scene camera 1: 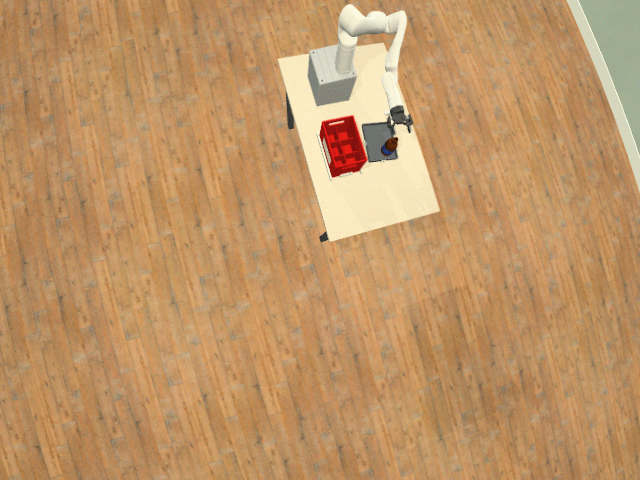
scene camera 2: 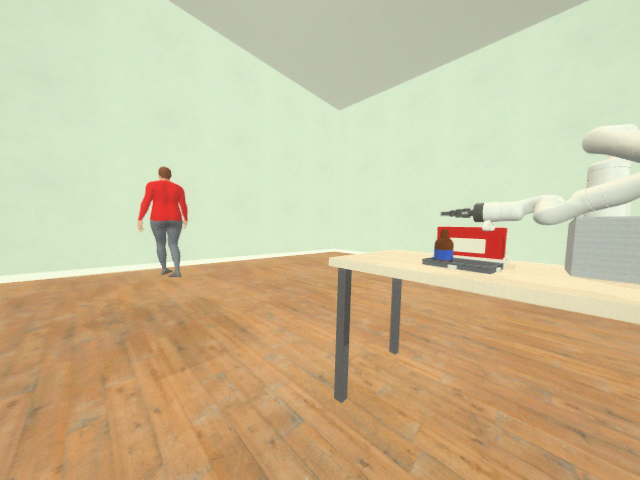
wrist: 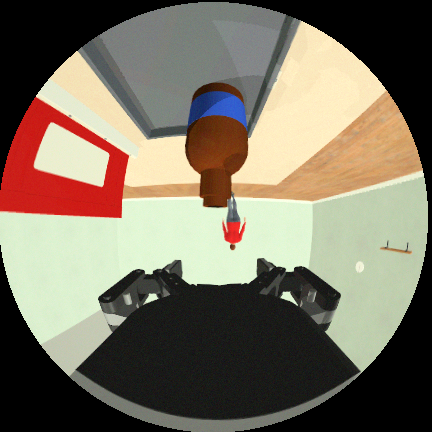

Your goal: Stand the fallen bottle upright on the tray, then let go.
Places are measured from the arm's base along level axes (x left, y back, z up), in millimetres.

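Pixels of known places: gripper, fingertip midpoint: [scene camera 1: 402, 133] [scene camera 2: 444, 214] [wrist: 218, 267]; arm's base, origin of the base link: [scene camera 1: 343, 67] [scene camera 2: 603, 218].
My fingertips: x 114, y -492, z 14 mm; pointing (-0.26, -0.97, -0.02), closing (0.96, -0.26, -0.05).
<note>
Ahead of a thing's pixels: the offset from my fingertips to its top centre. Level surfaces: height alone.
The brown bottle with a blue label {dz -67, dx -5, dy +6 mm} [scene camera 1: 390, 146] [scene camera 2: 443, 249] [wrist: 216, 142] stands upright on the dark grey tray {dz -202, dx -21, dy +75 mm} [scene camera 1: 373, 140] [scene camera 2: 478, 266] [wrist: 165, 55], near the tray's far end from the arm. Its neck points up in scene camera 2. My gripper [scene camera 1: 400, 130] [scene camera 2: 442, 213] [wrist: 218, 267] is open, with nothing between its fingers. It is level, above the height of the bottle's top and drawn back toward the arm base in scene camera 1. The bottle and the fingers are apart.
A red crate with compartments {dz -52, dx -298, dy +111 mm} [scene camera 1: 352, 169] [scene camera 2: 497, 242] [wrist: 60, 196] stands beside the tray on the table {dz -227 mm} [scene camera 1: 382, 193] [scene camera 2: 382, 258]. The grey arm base [scene camera 1: 333, 90] [scene camera 2: 604, 250] is at the table's other end. A person in a red top [scene camera 2: 165, 201] [wrist: 233, 232] stands away from the table.
</note>
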